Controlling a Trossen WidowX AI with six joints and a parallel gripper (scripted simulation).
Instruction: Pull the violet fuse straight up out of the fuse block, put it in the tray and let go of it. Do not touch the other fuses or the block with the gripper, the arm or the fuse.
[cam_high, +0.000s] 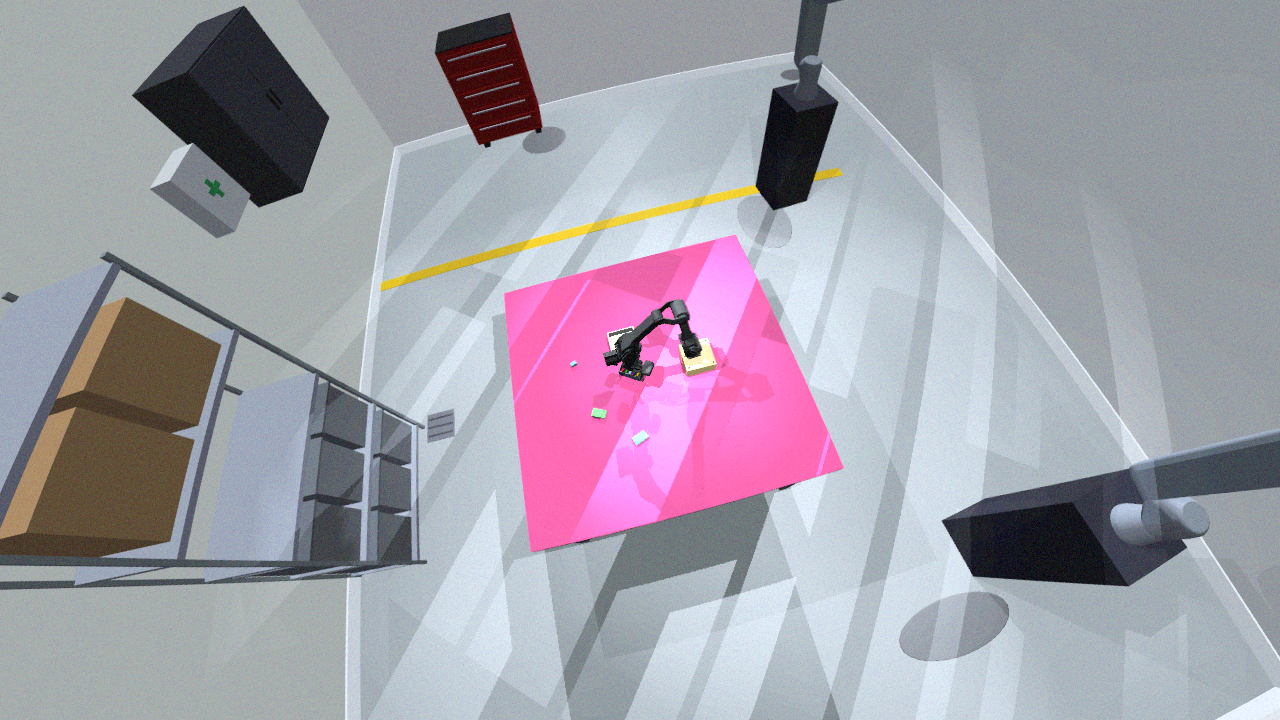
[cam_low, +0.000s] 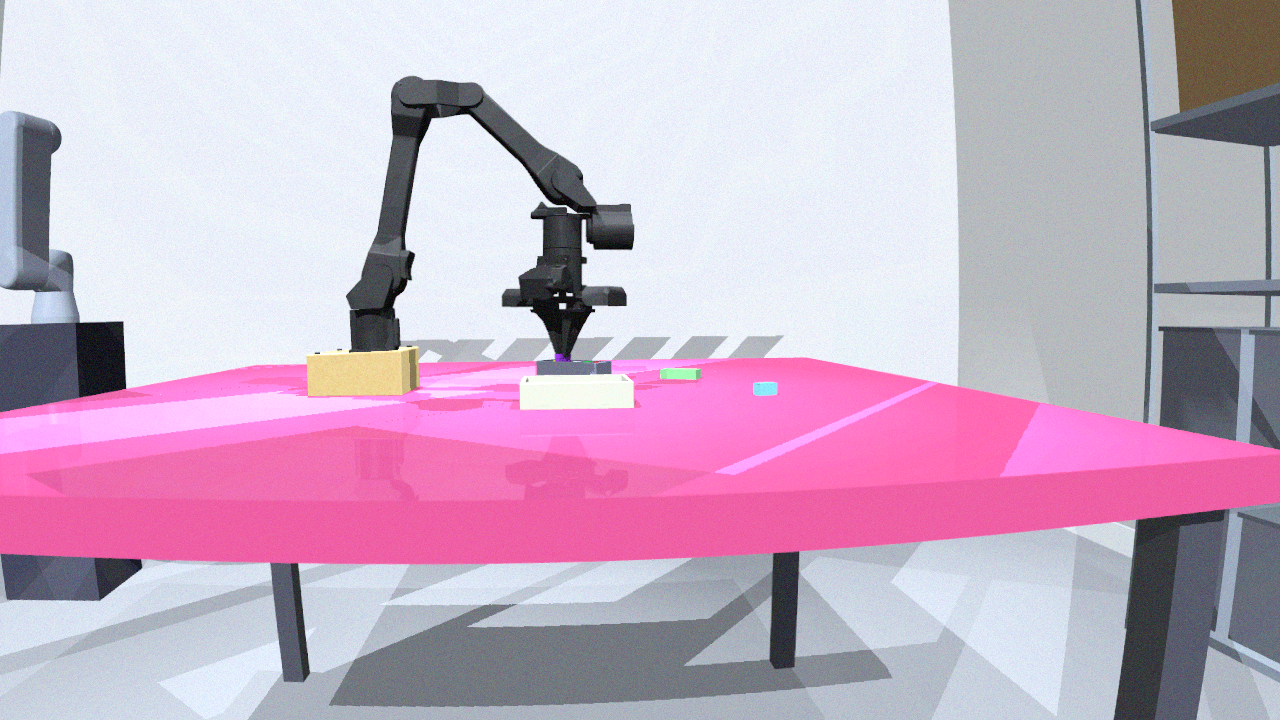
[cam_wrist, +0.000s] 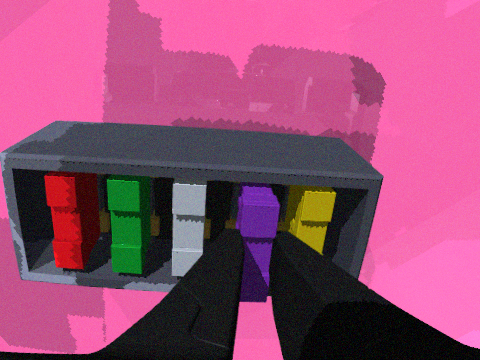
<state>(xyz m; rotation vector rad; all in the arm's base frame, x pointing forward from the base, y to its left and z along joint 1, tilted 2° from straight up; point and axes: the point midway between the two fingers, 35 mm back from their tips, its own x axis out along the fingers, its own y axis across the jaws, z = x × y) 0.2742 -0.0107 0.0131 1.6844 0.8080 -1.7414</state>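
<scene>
Right now the tray is 19 cm to the right of my gripper tip and 4 cm below it.
</scene>
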